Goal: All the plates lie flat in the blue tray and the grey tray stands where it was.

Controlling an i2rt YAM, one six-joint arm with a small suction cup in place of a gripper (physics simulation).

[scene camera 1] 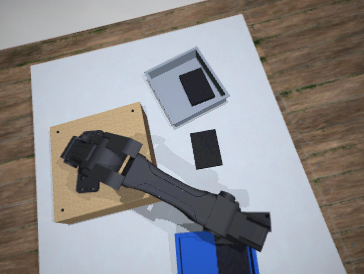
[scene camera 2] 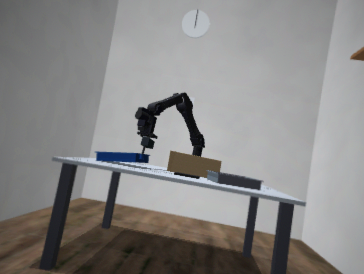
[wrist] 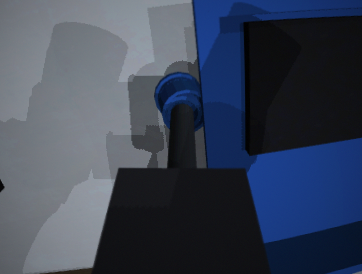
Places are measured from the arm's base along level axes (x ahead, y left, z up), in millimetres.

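Pixels of known places: hand at its tool point: (scene camera 2: 141, 158) (wrist: 182, 94); arm's base at its link origin: (scene camera 2: 196, 158).
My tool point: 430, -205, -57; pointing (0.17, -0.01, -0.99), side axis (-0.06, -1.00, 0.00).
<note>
Ahead of a thing's pixels: the offset from my tool point to its top centre, as dx, dy, dz. Level surfaces: height alone.
My suction gripper (scene camera 2: 143, 151) (wrist: 178, 95) is open, with a bare blue cup hanging beside the blue tray's edge in the wrist view; the arm hides it in scene camera 1. The blue tray (scene camera 1: 196, 255) (scene camera 2: 117, 157) (wrist: 310, 197) holds one black plate @(-4, -109, -13) (scene camera 1: 233, 259) (wrist: 305, 85), which looks flat; the arm covers part of it in scene camera 1. A second black plate @(-64, +258, -42) (scene camera 1: 206, 149) lies flat on the white table between the trays. A third black plate @(-86, +503, -29) (scene camera 1: 197, 86) lies inside the grey tray @(-125, +498, -2) (scene camera 1: 162, 100) (scene camera 2: 235, 180), near its right wall.
The wooden block (scene camera 1: 100, 122) (scene camera 2: 194, 164) under the arm's base stands left of the loose plate in scene camera 1. The white table @(dz -52) (scene camera 1: 90, 85) has its right edge beyond both trays. The arm (scene camera 1: 170, 185) (scene camera 2: 165, 104) reaches across from the block to the blue tray.
</note>
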